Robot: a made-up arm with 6 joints.
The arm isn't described. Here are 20 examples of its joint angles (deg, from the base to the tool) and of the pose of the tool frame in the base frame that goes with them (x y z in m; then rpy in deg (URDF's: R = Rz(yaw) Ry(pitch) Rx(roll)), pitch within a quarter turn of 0, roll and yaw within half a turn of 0).
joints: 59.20 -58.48 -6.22 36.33 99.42 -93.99
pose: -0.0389 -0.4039 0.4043 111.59 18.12 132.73
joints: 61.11 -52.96 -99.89 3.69 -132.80 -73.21
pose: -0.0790 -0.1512 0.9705 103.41 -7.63 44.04
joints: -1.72 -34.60 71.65 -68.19 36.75 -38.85
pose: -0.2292 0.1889 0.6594 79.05 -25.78 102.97
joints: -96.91 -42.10 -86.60 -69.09 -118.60 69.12
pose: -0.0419 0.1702 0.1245 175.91 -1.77 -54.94
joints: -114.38 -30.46 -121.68 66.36 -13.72 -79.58
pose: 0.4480 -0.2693 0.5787 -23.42 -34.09 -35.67
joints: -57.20 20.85 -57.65 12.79 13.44 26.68
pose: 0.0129 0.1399 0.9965 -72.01 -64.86 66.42
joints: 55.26 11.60 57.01 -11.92 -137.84 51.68
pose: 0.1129 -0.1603 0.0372 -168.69 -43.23 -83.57
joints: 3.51 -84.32 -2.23 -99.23 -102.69 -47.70
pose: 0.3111 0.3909 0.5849 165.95 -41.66 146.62
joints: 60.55 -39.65 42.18 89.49 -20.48 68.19
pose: 0.4169 -0.2540 0.1968 150.76 -22.18 -54.99
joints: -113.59 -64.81 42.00 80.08 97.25 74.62
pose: -0.1935 0.3501 0.8414 104.76 -6.73 172.66
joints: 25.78 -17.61 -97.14 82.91 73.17 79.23
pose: 0.3374 0.1761 0.9230 -33.79 -52.69 -24.73
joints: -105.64 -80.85 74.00 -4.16 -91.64 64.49
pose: -0.2733 -0.0278 0.1306 -168.49 -15.09 88.48
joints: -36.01 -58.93 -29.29 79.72 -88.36 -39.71
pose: 0.0174 -0.2209 1.0571 88.61 -19.00 -3.49
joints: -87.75 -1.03 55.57 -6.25 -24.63 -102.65
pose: -0.3947 0.0255 0.6429 -116.86 0.29 -141.54
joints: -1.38 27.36 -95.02 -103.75 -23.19 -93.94
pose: -0.1401 -0.1431 0.2131 -51.53 7.36 -127.56
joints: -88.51 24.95 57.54 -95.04 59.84 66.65
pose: 0.0745 0.3468 0.7411 41.10 10.31 92.21
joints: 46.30 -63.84 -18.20 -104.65 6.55 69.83
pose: 0.0795 0.3746 0.7956 31.17 -27.26 142.49
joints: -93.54 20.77 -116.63 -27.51 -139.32 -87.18
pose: 0.0056 0.4121 0.5673 -29.57 51.40 -55.09
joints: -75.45 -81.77 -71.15 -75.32 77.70 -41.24
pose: 0.1826 -0.0204 0.2007 12.12 31.84 -132.35
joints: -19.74 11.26 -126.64 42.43 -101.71 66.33
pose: 0.1651 0.4755 0.7124 75.54 70.46 -175.88
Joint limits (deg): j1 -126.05..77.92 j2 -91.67..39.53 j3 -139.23..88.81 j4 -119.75..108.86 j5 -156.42..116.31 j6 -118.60..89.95
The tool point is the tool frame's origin. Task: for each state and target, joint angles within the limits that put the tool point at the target. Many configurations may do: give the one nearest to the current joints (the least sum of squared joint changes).
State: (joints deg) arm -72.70 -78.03 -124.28 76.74 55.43 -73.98
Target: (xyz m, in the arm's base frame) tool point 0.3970 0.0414 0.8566
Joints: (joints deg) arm -78.52 -72.33 -91.37 60.29 18.08 -58.03
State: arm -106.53 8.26 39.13 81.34 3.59 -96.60
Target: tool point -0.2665 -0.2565 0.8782
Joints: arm -100.31 -3.48 60.57 58.38 2.69 -94.34
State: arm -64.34 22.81 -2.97 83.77 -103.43 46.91
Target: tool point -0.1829 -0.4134 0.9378
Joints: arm -60.54 -7.03 28.26 50.05 -99.01 48.18
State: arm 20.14 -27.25 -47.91 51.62 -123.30 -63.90
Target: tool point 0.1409 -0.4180 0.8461
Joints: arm 30.91 -29.85 -43.22 46.19 -126.31 -70.54
